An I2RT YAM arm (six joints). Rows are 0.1 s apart.
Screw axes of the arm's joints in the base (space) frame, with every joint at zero. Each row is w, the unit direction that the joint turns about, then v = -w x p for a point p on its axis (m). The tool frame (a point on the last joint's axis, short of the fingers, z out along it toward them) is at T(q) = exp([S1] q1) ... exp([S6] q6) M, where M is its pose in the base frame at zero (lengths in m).
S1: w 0 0 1 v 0 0 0
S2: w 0 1 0 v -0.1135 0 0.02
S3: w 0 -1 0 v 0.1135 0 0.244
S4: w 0 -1 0 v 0.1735 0 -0.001
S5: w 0 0 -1 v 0 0.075 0
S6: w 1 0 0 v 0 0.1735 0
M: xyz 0.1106 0 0.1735 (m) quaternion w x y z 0.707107 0 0.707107 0
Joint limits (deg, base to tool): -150..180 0..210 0..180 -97..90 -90..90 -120..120
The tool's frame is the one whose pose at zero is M.
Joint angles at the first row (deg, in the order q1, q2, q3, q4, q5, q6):
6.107, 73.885, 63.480, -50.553, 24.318, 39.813
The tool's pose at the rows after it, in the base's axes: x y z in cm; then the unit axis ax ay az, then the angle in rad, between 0 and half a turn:
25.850, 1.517, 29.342, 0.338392, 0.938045, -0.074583, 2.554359
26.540, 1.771, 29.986, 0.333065, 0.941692, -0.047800, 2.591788
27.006, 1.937, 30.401, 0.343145, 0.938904, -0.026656, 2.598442
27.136, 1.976, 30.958, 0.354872, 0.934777, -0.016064, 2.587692
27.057, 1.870, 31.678, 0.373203, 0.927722, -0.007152, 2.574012
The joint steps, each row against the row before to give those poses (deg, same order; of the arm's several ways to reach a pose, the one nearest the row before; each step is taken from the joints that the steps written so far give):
0.130, 2.267, 3.056, -1.876, -2.894, 0.705
-0.075, 1.979, 3.327, -2.304, -3.631, 0.296
-0.004, 0.985, 1.736, -0.429, -1.966, 1.626
-0.008, 0.096, 1.194, -0.238, -0.474, 1.411
-0.220, -0.318, 1.211, -0.615, -0.120, 1.932

